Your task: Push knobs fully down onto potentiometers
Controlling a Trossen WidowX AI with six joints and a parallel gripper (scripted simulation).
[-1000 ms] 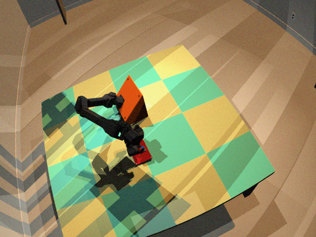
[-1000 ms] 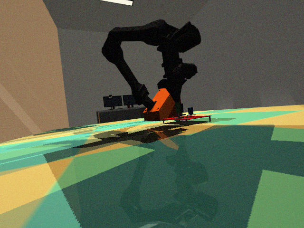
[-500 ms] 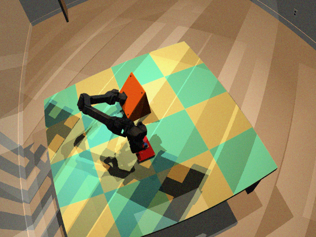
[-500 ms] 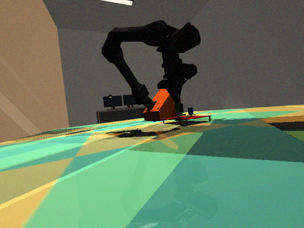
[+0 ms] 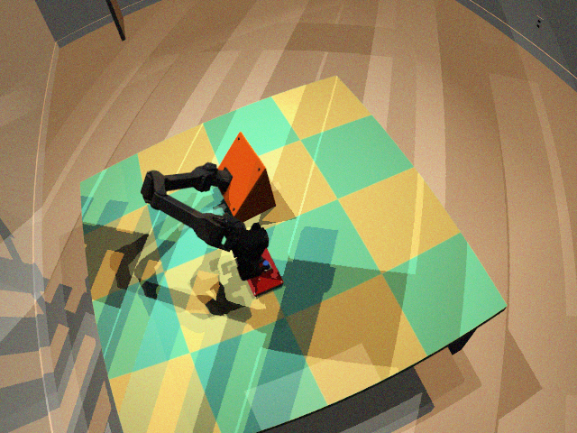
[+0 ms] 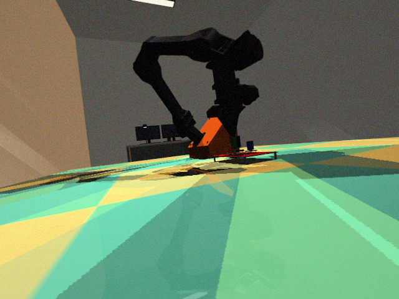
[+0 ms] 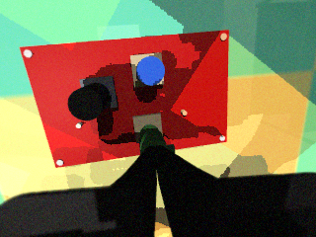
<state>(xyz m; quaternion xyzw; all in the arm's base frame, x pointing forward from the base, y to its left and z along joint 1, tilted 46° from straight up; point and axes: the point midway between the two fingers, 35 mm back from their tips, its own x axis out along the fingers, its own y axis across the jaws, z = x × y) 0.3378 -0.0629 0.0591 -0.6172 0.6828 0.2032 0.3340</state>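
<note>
The green knob is 1 cm below my gripper tip. From my gripper tip the other things lie so: black knob (4 cm to the left, 3 cm below, 3 cm behind).
</note>
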